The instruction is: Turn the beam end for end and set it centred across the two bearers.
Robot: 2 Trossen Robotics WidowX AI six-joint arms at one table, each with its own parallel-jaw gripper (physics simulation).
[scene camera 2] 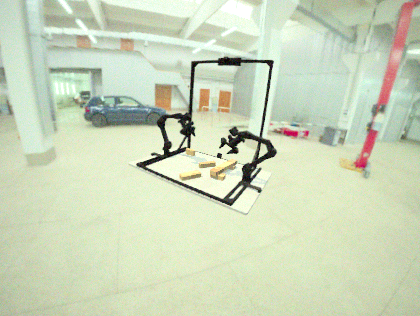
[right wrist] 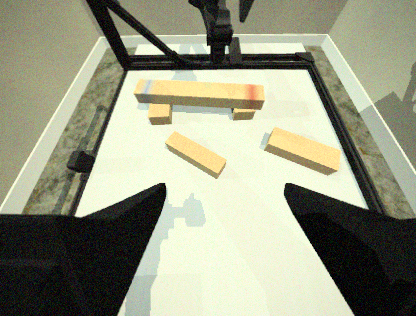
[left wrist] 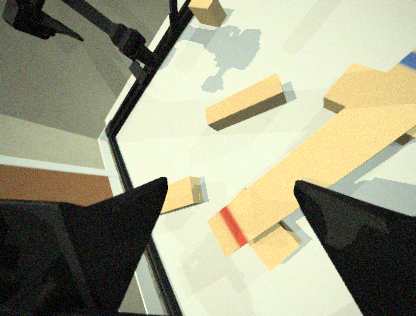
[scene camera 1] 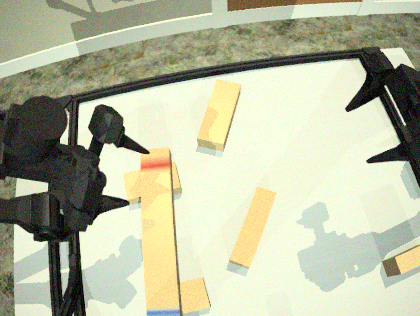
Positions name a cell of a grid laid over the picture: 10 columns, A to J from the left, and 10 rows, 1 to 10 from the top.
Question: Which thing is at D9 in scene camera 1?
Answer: A long beam.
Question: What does my left gripper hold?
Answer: Nothing.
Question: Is my left gripper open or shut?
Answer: Open.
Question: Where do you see a long beam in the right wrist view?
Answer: E3
